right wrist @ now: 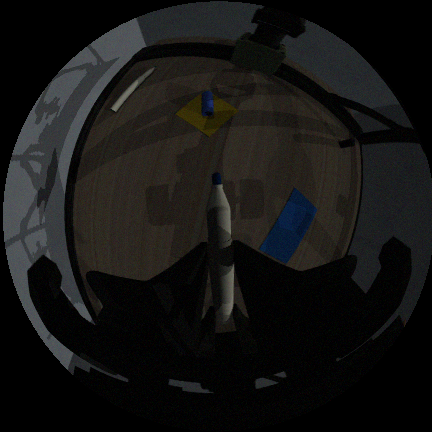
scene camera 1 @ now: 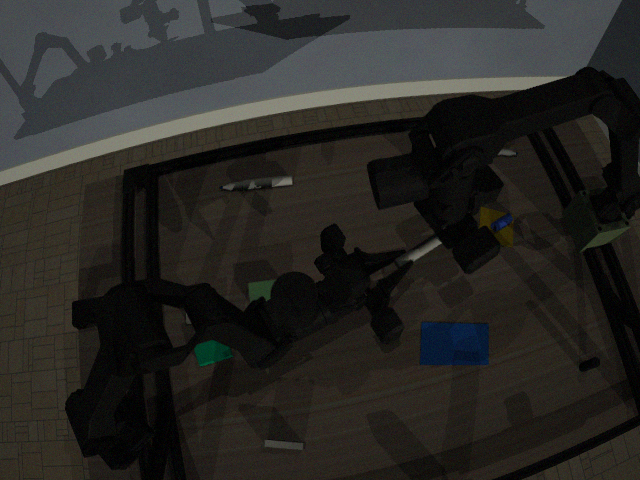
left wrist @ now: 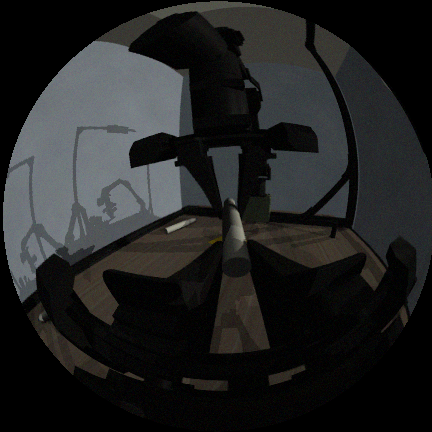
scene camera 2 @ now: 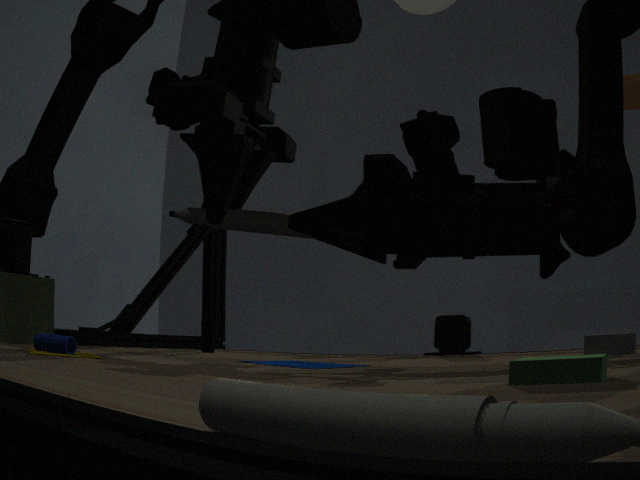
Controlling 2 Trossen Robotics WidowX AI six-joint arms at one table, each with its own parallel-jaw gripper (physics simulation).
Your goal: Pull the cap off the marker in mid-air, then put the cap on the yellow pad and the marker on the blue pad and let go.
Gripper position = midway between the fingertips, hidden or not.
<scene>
In view: the left gripper [scene camera 2: 292,224], the right gripper [scene camera 2: 219,225] and a blue pad [right wrist: 298,212].
The left gripper also shows in scene camera 1 [scene camera 1: 408,257] and in the left wrist view [left wrist: 234,245]. The right gripper is seen too in the right wrist view [right wrist: 219,246], in scene camera 1 [scene camera 1: 442,237] and in the left wrist view [left wrist: 230,217].
</scene>
